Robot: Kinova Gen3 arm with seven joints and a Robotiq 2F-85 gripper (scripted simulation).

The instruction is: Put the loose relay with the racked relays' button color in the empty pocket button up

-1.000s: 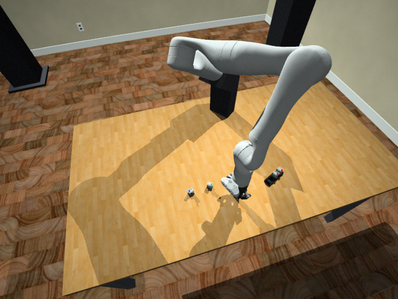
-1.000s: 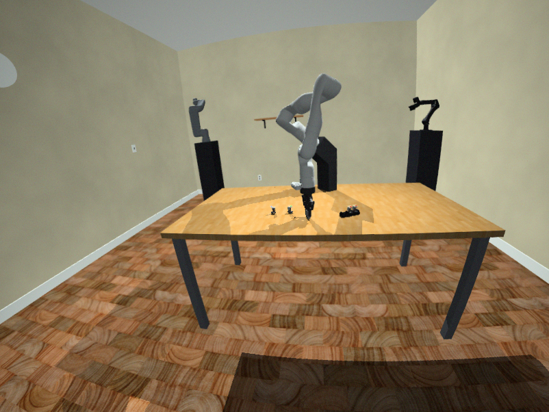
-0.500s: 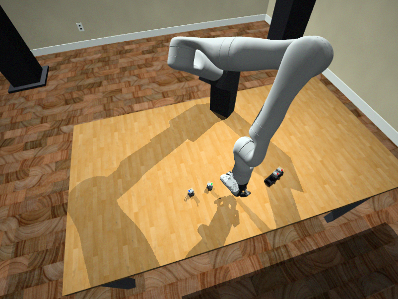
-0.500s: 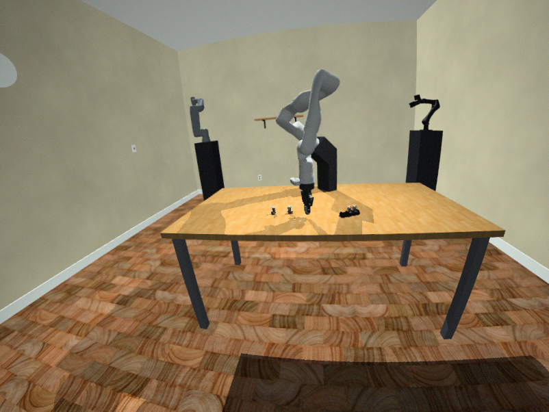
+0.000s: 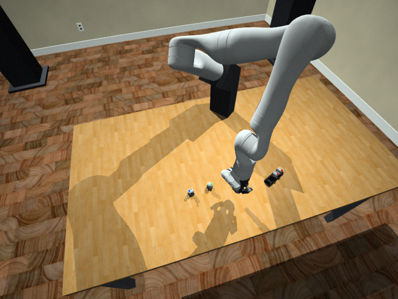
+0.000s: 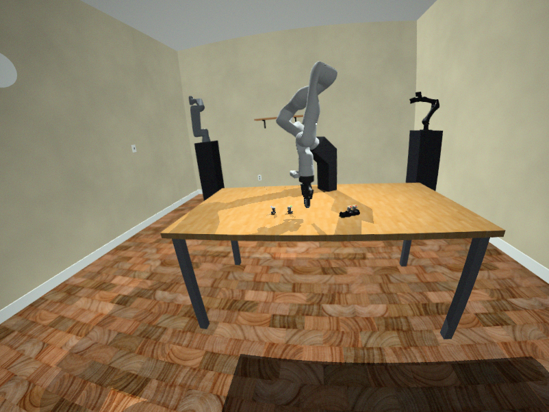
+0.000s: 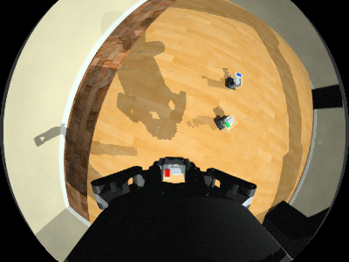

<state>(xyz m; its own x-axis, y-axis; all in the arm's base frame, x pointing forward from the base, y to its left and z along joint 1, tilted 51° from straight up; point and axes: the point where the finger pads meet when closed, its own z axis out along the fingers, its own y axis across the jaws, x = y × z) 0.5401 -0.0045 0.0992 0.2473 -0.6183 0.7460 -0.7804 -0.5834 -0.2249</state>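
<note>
Now: the black rack 220 mm to the left of my hand, 80 mm below it and 20 mm behind it.
</note>
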